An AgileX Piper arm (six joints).
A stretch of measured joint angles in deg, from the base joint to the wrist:
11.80, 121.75, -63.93, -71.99, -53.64, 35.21
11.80, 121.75, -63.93, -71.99, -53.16, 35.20
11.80, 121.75, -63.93, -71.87, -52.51, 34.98
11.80, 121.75, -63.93, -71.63, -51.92, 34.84
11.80, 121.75, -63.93, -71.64, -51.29, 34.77
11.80, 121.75, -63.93, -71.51, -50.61, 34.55
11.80, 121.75, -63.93, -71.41, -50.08, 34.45
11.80, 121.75, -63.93, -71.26, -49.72, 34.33
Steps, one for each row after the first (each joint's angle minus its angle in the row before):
0.00, 0.00, 0.00, 0.00, 0.48, -0.01
0.00, 0.00, 0.00, 0.12, 0.65, -0.22
0.00, 0.00, 0.00, 0.24, 0.59, -0.14
0.00, 0.00, 0.00, -0.01, 0.63, -0.07
0.00, 0.00, 0.00, 0.13, 0.68, -0.22
0.00, 0.00, 0.00, 0.10, 0.53, -0.10
0.00, 0.00, 0.00, 0.15, 0.36, -0.12

